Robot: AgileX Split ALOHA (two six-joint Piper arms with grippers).
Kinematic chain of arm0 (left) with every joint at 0, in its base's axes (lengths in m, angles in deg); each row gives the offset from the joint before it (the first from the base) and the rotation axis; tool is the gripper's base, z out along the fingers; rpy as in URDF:
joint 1: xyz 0 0 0.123 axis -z
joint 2: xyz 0 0 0 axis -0.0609 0.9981 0
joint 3: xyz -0.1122 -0.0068 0.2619 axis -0.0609 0.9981 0
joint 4: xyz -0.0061 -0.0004 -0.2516 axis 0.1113 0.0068 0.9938
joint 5: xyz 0 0 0 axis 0.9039 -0.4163 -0.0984
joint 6: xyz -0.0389 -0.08 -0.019 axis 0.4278 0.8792 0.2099
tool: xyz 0 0 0 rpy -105.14 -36.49 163.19
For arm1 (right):
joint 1: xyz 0 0 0.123 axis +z
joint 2: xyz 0 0 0 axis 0.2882 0.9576 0
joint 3: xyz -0.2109 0.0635 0.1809 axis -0.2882 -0.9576 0
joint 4: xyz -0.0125 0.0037 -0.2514 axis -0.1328 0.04 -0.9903
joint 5: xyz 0 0 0 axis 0.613 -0.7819 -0.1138
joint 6: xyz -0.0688 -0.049 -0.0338 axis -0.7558 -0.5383 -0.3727
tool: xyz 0 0 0 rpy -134.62 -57.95 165.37
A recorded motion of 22 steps. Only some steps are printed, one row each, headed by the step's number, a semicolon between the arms.
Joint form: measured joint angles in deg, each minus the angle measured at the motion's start. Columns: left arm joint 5, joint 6, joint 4, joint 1, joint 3, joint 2; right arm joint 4, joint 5, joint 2, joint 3, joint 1, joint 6.
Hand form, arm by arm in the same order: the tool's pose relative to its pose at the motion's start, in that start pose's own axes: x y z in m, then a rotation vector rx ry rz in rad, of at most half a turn. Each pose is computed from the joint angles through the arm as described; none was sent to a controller.
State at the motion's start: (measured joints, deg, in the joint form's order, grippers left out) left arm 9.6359 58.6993 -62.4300 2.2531 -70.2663 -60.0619; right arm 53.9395 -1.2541 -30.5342 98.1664 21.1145 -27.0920
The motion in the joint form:
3: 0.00 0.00 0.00 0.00 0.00 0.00; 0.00 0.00 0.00 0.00 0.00 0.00
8: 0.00 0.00 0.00 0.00 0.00 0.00; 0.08 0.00 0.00 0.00 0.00 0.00
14: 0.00 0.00 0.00 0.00 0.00 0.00; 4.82 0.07 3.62 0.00 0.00 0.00
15: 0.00 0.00 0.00 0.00 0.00 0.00; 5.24 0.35 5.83 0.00 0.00 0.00
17: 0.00 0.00 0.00 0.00 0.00 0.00; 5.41 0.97 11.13 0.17 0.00 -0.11
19: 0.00 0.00 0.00 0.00 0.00 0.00; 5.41 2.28 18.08 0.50 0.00 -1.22
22: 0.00 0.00 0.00 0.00 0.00 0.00; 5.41 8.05 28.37 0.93 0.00 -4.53
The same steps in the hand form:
3: 0.0000 0.0000 0.0000 0.0000 0.0000 0.0000; 0.0000 0.0000 0.0000 0.0000 0.0000 0.0000
8: 0.0000 0.0000 0.0000 0.0000 0.0000 0.0000; 0.0000 0.0001 0.0000 -0.0013 0.0001 0.0006
14: 0.0000 0.0000 0.0000 0.0000 0.0000 0.0000; -0.0045 0.0073 0.0072 -0.0709 0.0670 0.0373
15: 0.0000 0.0000 0.0000 0.0000 0.0000 0.0000; -0.0077 0.0082 0.0119 -0.0745 0.1011 0.0417
17: 0.0000 0.0000 0.0000 0.0000 0.0000 0.0000; -0.0150 0.0091 0.0231 -0.0704 0.1796 0.0437
19: 0.0000 0.0000 0.0000 0.0000 0.0000 0.0000; -0.0242 0.0098 0.0389 -0.0643 0.2713 0.0280
22: 0.0000 0.0000 0.0000 0.0000 0.0000 0.0000; -0.0396 0.0110 0.0671 -0.0639 0.3405 -0.0219

